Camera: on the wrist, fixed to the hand. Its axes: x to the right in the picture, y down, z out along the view.
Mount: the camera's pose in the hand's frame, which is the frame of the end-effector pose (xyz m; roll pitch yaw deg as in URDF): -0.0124 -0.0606 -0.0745 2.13 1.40 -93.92
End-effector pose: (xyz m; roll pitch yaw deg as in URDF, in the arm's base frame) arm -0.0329 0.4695 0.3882 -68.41 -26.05 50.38
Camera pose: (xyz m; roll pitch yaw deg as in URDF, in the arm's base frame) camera 0.0224 0.3927 0.4088 56.87 -52.66 -89.64
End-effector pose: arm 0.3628 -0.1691 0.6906 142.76 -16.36 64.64
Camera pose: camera 0.2706 -0.1456 0.7088 164.90 35.43 147.66
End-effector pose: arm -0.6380 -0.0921 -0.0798 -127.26 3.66 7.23
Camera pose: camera -0.6415 -0.1153 0.0141 -176.95 -54.22 98.86
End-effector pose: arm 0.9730 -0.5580 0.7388 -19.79 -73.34 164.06
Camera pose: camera 0.9533 -0.4668 0.7127 76.43 -1.42 55.33
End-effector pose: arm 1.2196 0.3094 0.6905 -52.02 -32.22 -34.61
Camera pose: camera 1.1556 0.2369 0.6855 49.27 -38.02 -161.14
